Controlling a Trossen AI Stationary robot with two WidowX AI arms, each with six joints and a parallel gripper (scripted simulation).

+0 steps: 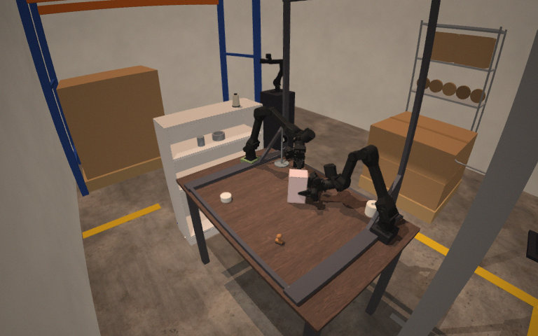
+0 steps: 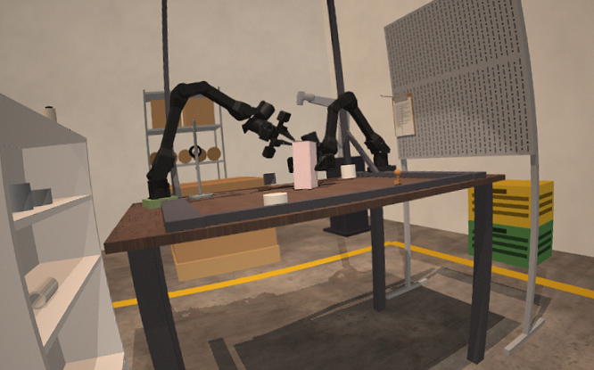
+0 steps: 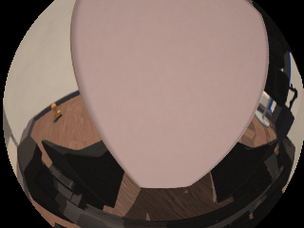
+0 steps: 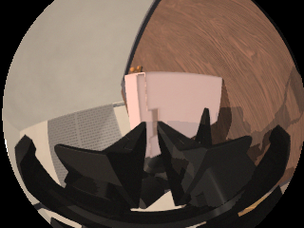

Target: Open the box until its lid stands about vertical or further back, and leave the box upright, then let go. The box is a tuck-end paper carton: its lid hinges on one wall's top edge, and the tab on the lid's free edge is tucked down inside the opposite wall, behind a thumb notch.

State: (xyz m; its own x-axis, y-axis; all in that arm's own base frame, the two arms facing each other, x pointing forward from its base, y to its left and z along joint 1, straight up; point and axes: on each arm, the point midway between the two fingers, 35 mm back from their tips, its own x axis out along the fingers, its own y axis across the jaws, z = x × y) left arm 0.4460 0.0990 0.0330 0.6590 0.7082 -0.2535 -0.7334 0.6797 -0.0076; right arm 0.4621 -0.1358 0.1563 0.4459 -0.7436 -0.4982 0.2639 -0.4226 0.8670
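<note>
Now: left hand 3 cm below the pale pink carton, 3 cm short of it and 2 cm to the left of it.
</note>
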